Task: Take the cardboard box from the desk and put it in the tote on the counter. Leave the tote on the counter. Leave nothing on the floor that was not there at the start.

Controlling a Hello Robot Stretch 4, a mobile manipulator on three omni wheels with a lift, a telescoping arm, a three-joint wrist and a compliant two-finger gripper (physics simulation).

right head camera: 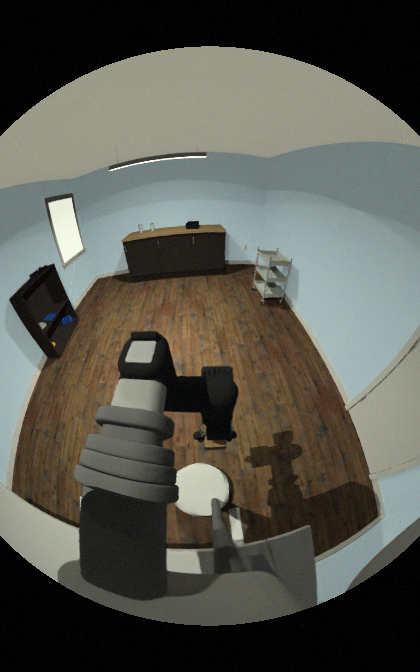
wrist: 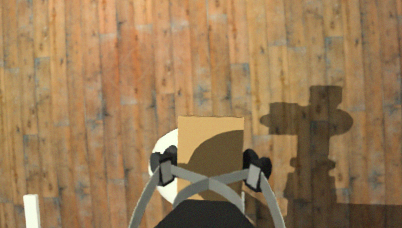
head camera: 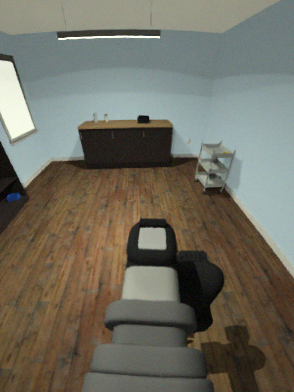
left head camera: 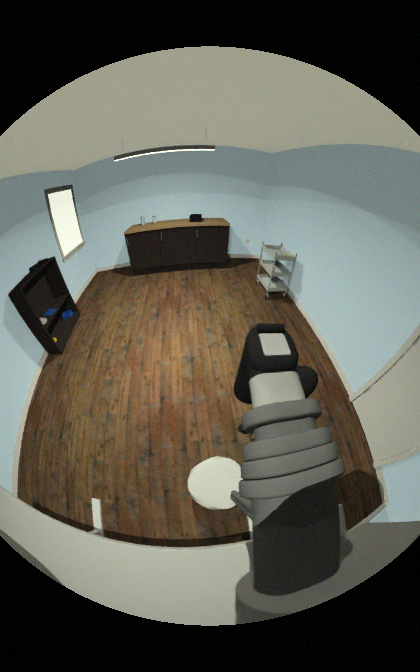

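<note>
My gripper is shut on the tan cardboard box, a finger pad at each side, and holds it above the wooden floor. The dark counter with a wooden top stands at the far wall, well away from the gripper. A small black container on it, right of centre, looks like the tote; its inside is too small to see. The pale desk shows at the bottom of the left head view.
Two small bottles or cups stand on the counter's left. A grey three-shelf cart stands by the right wall. A dark bookshelf stands on the left. A white round stool-like disc is near the desk.
</note>
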